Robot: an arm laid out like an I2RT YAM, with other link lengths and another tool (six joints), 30 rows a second.
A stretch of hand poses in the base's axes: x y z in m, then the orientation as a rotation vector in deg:
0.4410 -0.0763 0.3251 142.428 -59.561 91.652
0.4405 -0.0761 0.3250 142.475 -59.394 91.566
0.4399 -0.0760 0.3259 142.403 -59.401 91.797
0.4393 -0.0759 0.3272 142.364 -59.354 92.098
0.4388 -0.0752 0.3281 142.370 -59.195 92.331
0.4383 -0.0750 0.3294 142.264 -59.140 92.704
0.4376 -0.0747 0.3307 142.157 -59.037 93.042
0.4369 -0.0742 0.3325 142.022 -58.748 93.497
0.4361 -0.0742 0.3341 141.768 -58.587 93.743
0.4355 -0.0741 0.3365 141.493 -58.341 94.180
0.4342 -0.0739 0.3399 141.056 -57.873 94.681
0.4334 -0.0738 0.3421 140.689 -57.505 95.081
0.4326 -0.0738 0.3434 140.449 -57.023 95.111
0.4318 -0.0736 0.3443 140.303 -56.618 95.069
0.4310 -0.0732 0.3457 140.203 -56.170 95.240
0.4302 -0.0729 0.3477 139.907 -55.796 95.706
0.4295 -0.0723 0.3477 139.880 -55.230 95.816
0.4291 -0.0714 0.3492 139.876 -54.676 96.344
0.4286 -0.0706 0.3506 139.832 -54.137 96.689
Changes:
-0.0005 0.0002 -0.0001 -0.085 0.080 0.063
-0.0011 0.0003 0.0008 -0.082 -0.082 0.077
-0.0017 0.0004 0.0021 -0.076 -0.282 0.148
-0.0022 0.0011 0.0030 -0.120 -0.421 0.267
-0.0027 0.0013 0.0043 -0.146 -0.674 0.319
-0.0034 0.0016 0.0056 -0.206 -0.897 0.378
-0.0041 0.0021 0.0074 -0.369 -1.182 0.514
-0.0049 0.0021 0.0090 -0.574 -1.348 0.479
-0.0055 0.0022 0.0114 -0.801 -1.636 0.512
-0.0068 0.0024 0.0148 -1.246 -1.956 0.540
-0.0076 0.0025 0.0170 -1.607 -2.216 0.551
-0.0084 0.0025 0.0183 -2.033 -2.204 0.580
-0.0092 0.0027 0.0192 -2.369 -2.145 0.621
-0.0100 0.0031 0.0206 -2.656 -2.223 0.763
-0.0108 0.0034 0.0226 -2.959 -2.525 0.842
-0.0115 0.0040 0.0226 -3.279 -2.545 1.055
-0.0119 0.0049 0.0241 -3.485 -2.849 1.394
-0.0124 0.0057 0.0255 -3.745 -3.034 1.654

